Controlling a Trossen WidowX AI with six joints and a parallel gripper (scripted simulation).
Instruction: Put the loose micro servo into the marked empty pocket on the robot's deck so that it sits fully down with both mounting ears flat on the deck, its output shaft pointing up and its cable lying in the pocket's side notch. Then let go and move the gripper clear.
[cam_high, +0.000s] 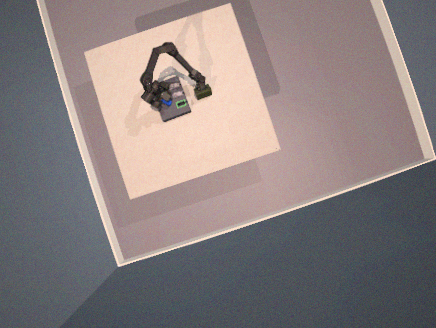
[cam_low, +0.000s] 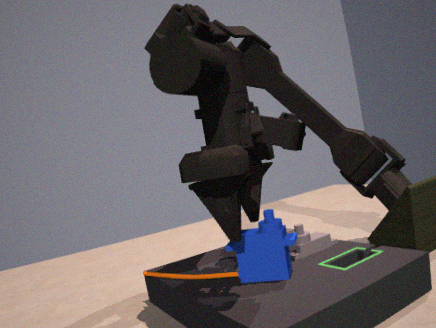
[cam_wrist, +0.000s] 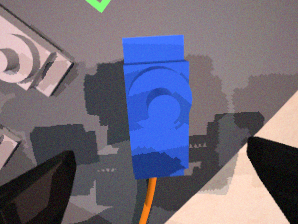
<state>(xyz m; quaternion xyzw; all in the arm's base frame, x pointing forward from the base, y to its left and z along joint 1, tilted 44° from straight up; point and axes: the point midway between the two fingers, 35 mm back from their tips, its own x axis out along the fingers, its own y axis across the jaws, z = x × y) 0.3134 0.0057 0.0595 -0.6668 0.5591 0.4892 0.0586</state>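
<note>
My gripper tip is 8 cm above the dark grey deck and 2 cm to the left of it.
</note>
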